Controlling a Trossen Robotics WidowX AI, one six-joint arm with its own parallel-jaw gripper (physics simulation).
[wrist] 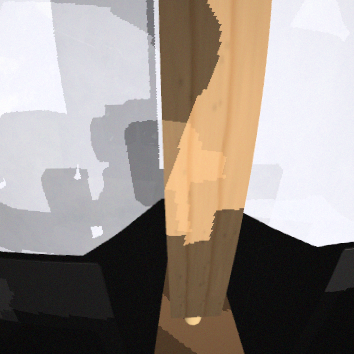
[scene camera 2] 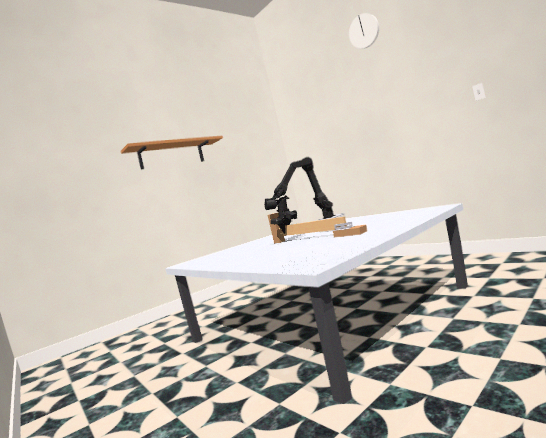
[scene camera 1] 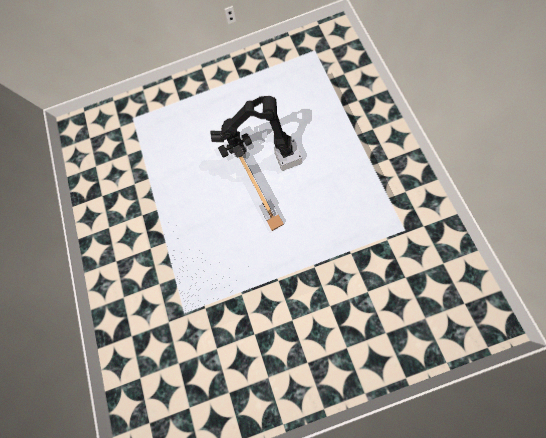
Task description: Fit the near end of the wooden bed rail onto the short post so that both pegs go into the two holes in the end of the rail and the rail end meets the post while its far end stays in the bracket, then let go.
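Seen in the pictures: gripper, between the fingertips: (wrist: 187, 206) (scene camera 2: 285, 233); arm's base, origin of its link: (scene camera 2: 329, 217) (scene camera 1: 286, 151).
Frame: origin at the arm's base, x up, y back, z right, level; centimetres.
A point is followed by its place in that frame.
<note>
The light wooden bed rail (scene camera 1: 257, 186) {y -22.6, x 1.6, z -14.8 cm} (scene camera 2: 315, 226) {y -24.5, x -1.3, z -11.1 cm} (wrist: 227, 120) runs from my gripper to the grey bracket (scene camera 2: 343, 226) {y -21.9, x -2.8, z -29.4 cm} beside the brown far block (scene camera 1: 275, 223) {y -20.1, x -4.4, z -36.8 cm} (scene camera 2: 356, 230) {y -23.7, x -5.7, z -37.8 cm}. How its far end sits in the bracket is too small to tell. My gripper (scene camera 1: 240, 151) {y -26.9, x -2.9, z 12.2 cm} (scene camera 2: 283, 228) {y -26.9, x -2.9, z 12.2 cm} (wrist: 187, 206) {y -26.9, x -2.9, z 12.2 cm} is shut on the rail close to its near end. The brown short post (scene camera 2: 278, 236) {y -29.6, x -4.0, z 16.5 cm} (wrist: 200, 337) {y -27.8, x 1.4, z 16.3 cm} stands under and beside the gripper. In the wrist view, a pale rounded peg (wrist: 193, 320) {y -27.5, x 0.8, z 15.9 cm} shows at the rail's near end, against the post. The other peg and both holes are hidden.
The white table (scene camera 1: 325, 200) {y 11.8, x -8.0, z -33.3 cm} (scene camera 2: 240, 262) {y -71.0, x -8.0, z -1.9 cm} carries the arm's grey base (scene camera 1: 291, 160) {y 0.6, x 0.1, z -6.4 cm}, to the right of the rail in scene camera 1. The black arm arches over the table from that base. A wooden wall shelf (scene camera 2: 172, 144) hangs on the wall behind the table.
</note>
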